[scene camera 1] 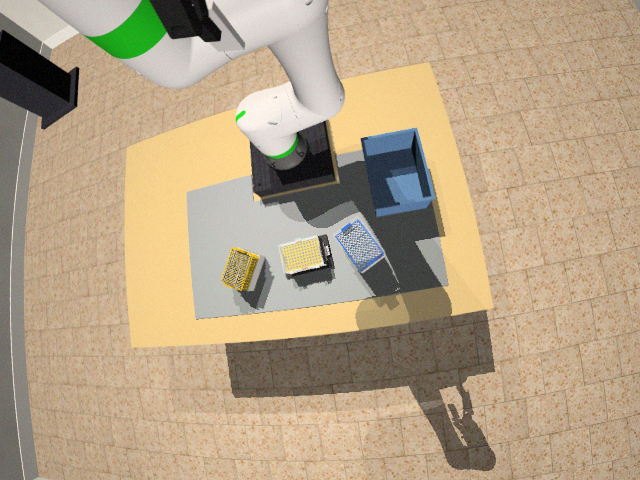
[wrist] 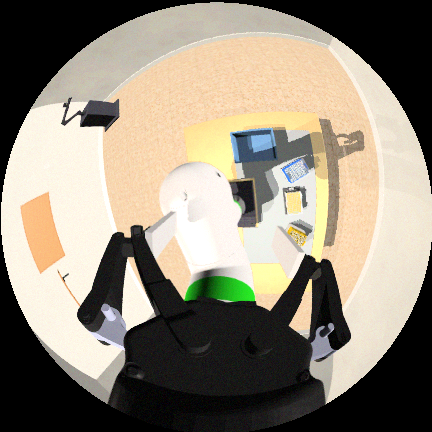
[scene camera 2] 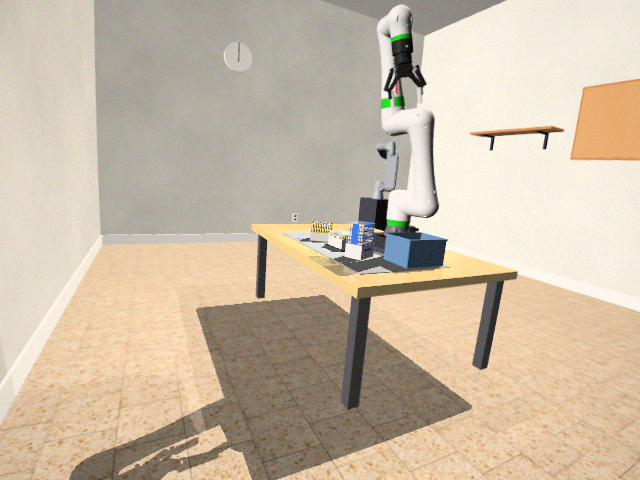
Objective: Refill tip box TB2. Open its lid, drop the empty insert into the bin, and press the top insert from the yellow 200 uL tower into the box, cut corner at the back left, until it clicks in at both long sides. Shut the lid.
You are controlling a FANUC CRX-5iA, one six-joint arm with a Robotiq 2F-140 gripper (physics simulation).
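My gripper (scene camera 2: 404, 98) (wrist: 225, 229) is open and empty, high above the table; part of one finger shows at the top in scene view 1. The tip box (scene camera 1: 302, 255) (scene camera 2: 337, 241) (wrist: 293, 201), white with a yellow gridded top and black parts at one short side, stands mid-mat; its lid position cannot be made out. The yellow tower (scene camera 1: 240, 269) (scene camera 2: 321, 227) (wrist: 297, 235) stands left of it in scene view 1, turned at an angle. The blue bin (scene camera 1: 400, 209) (scene camera 2: 398, 250) (wrist: 242, 147) stands at the right. Cut corners are too small to tell.
A blue gridded stack (scene camera 1: 360, 244) (scene camera 2: 360, 235) (wrist: 295, 170) on a white base stands angled between tip box and bin. A grey mat (scene camera 1: 217, 217) lies under the racks on the yellow table (scene camera 1: 155, 232). The arm's black base plate (scene camera 1: 294, 180) is behind them.
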